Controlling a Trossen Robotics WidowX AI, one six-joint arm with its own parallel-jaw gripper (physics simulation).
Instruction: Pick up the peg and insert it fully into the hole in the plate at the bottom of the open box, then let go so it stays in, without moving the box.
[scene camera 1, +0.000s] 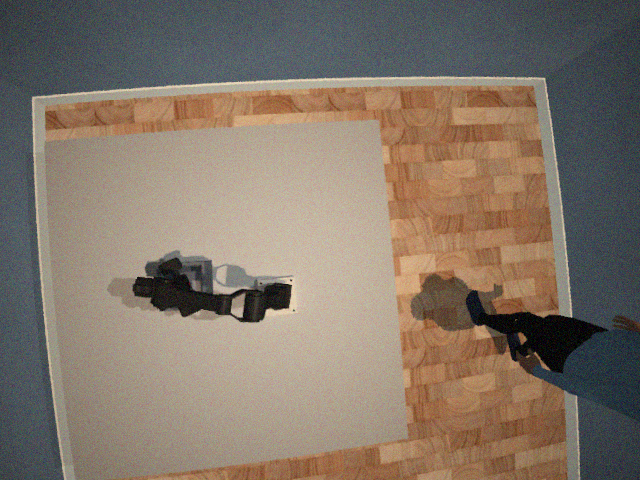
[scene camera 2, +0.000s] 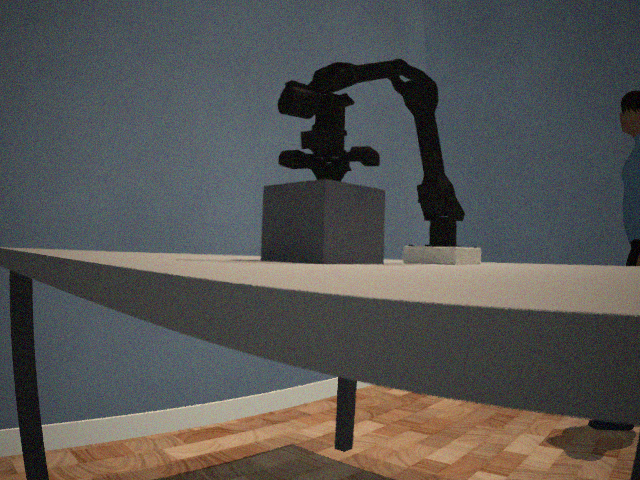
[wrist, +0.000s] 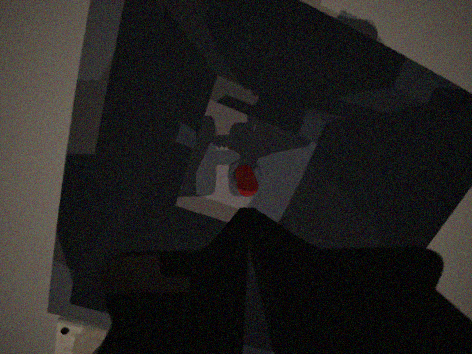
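Pixels of known places: gripper, fingertip midpoint: (scene camera 1: 186, 285) (wrist: 246, 215); arm's base, link origin: (scene camera 1: 282, 293) (scene camera 2: 443, 247).
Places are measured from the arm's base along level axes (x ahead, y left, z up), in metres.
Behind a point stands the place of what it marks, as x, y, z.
Note:
The open dark grey box (scene camera 1: 206, 269) @[0.267, -0.077, 0.069] (scene camera 2: 294, 222) @[0.419, 0.000, 0.030] (wrist: 125, 200) @[0.303, 0.048, 0.060] stands on the table. The red peg (wrist: 246, 180) @[0.345, -0.015, 0.050] shows inside it in the wrist view, over the lighter plate (wrist: 287, 177) @[0.356, -0.051, 0.020] at the bottom. How deep the peg sits, and whether it is quite upright, I cannot tell. The hole is not distinguishable. The peg does not show in either scene view. My gripper (wrist: 246, 215) @[0.332, -0.020, 0.071] is shut and empty. It points down, its fingertips below the box's rim and hidden by the walls in scene camera 2. In the wrist view the peg appears just beyond the tips, apart from them.
The arm's white base (scene camera 1: 293, 302) @[-0.044, 0.033, 0.000] (scene camera 2: 429, 255) @[0.084, 0.027, -0.020] (wrist: 82, 337) @[0.060, 0.057, -0.001] stands beside the box on the pale table (scene camera 1: 310, 206) @[-0.091, -0.334, -0.038] (scene camera 2: 465, 284) @[0.648, 0.520, -0.038]. The box walls surround the fingertips. A person (scene camera 1: 558, 335) (scene camera 2: 630, 155) is beyond the table, on the wooden floor (scene camera 1: 465, 206).

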